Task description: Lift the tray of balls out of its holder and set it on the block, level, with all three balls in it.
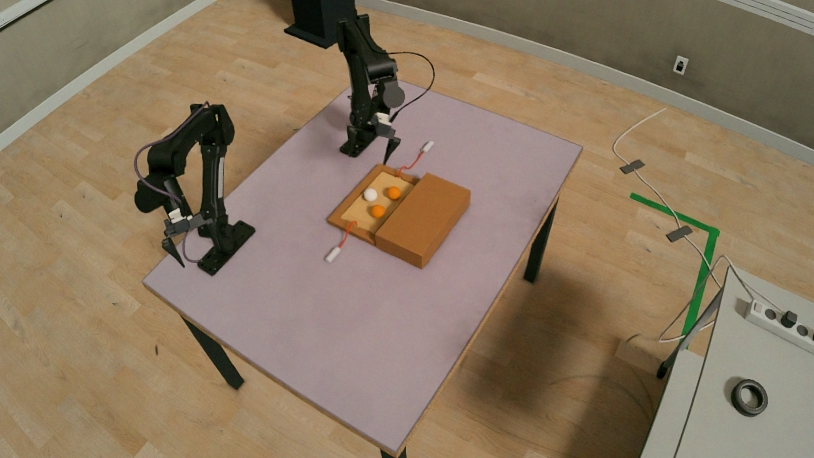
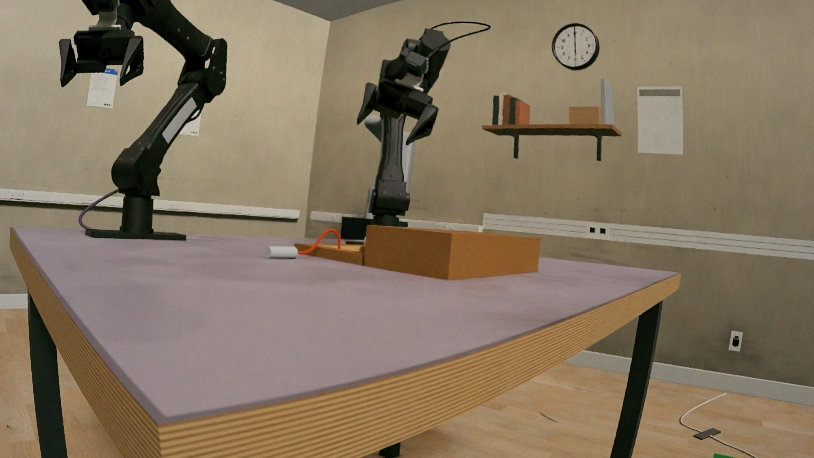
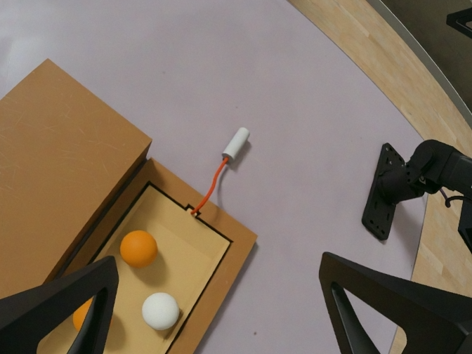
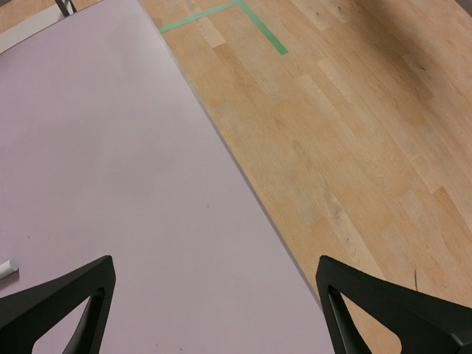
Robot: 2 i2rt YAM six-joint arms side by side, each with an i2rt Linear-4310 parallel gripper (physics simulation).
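Places are measured from the left arm's base along level axes (x left, y back, z up), in millimetres.
Pixels of known places: left gripper, fingertip midpoint: (image 1: 366,160) (image 2: 381,132); right gripper, fingertip midpoint: (image 1: 201,258) (image 2: 90,83); left arm's base, origin of the base link: (image 1: 364,137); right arm's base, origin of the base link: (image 1: 226,248) (image 2: 136,237).
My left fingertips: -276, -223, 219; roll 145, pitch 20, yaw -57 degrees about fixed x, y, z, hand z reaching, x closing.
For each thing: its top centre in the pictures, then the offset to it from my left fingertips, as dx, dy, dz. "spot": a spot on its surface instead. Level surfaces: height alone.
- tan tray, surface spot: (image 1: 355,214) spot: -28, +41, -213
- white ball, middle of its top: (image 1: 370,190) +45, +36, -173
- brown block, middle of its top: (image 2: 463,232) (image 1: 424,211) +45, -153, -159
- lilac table, its level: dz -219
The tan tray (image 1: 355,214) (image 3: 195,250) sits in its brown holder (image 1: 364,233) (image 2: 344,256) (image 3: 210,300), holding one white ball (image 1: 370,194) (image 3: 160,311) and two orange balls (image 1: 393,193) (image 1: 378,211) (image 3: 139,249). Orange cords with white cylindrical ends (image 1: 333,254) (image 1: 427,147) (image 2: 281,252) (image 3: 236,144) (image 4: 7,268) run out from two opposite sides. The brown block (image 1: 426,213) (image 2: 409,250) (image 3: 60,165) stands directly beside the holder. My left gripper (image 2: 384,132) (image 3: 219,267) is open and empty, high above the table. My right gripper (image 2: 92,84) (image 4: 216,269) is open and empty, high and away from the tray.
The lilac table (image 1: 318,319) (image 2: 227,319) (image 3: 300,175) (image 4: 125,175) carries both arm bases. The right arm's base (image 1: 224,250) (image 2: 136,233) (image 3: 382,192) is near the table edge. A side table (image 1: 740,341) with a power strip (image 1: 779,324) and a dark ring (image 1: 737,398) stands apart at lower right.
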